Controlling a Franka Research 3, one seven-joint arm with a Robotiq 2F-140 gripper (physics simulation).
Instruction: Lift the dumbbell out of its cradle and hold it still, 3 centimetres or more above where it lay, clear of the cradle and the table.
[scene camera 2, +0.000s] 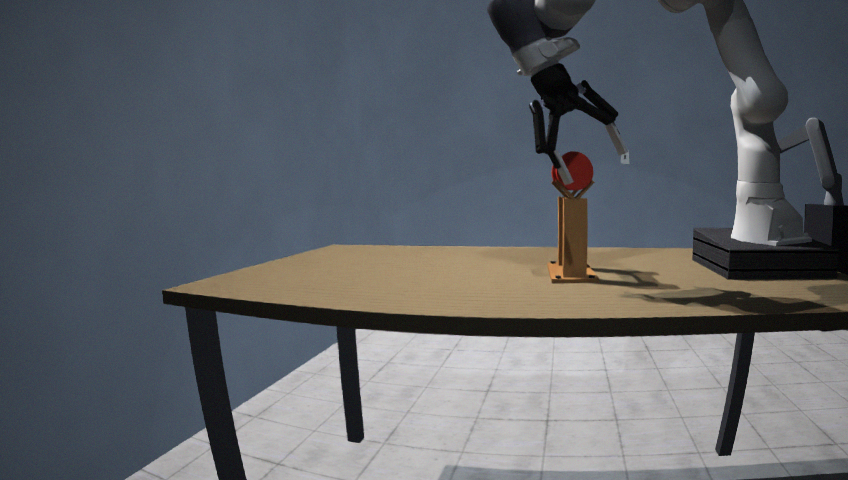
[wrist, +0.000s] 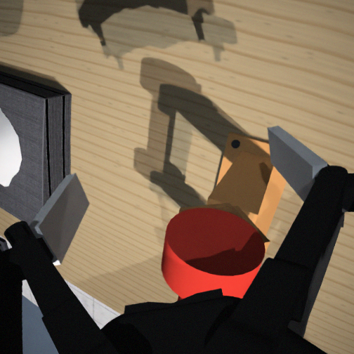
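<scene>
The red dumbbell (scene camera 2: 581, 164) (wrist: 213, 240) lies in the V-shaped top of the orange cradle (scene camera 2: 574, 237) (wrist: 240, 182), high above the table (scene camera 2: 416, 285) (wrist: 112, 215). One round end faces the scene camera. In the wrist view the near end shows large, and the handle and far end are hidden behind the gripper's body. My gripper (scene camera 2: 595, 166) (wrist: 173, 167) is wide open with nothing between its fingertips. It is tilted above the dumbbell. In the scene view one fingertip overlaps the left part of the red end, and the other hangs to the right, higher up.
The robot's dark base block (scene camera 2: 773, 261) (wrist: 30, 135) stands on the table to the right of the cradle in the scene view, and at the left in the wrist view. The cradle's bolted foot rests on the table. Shadows of the arm and cradle fall across the wood.
</scene>
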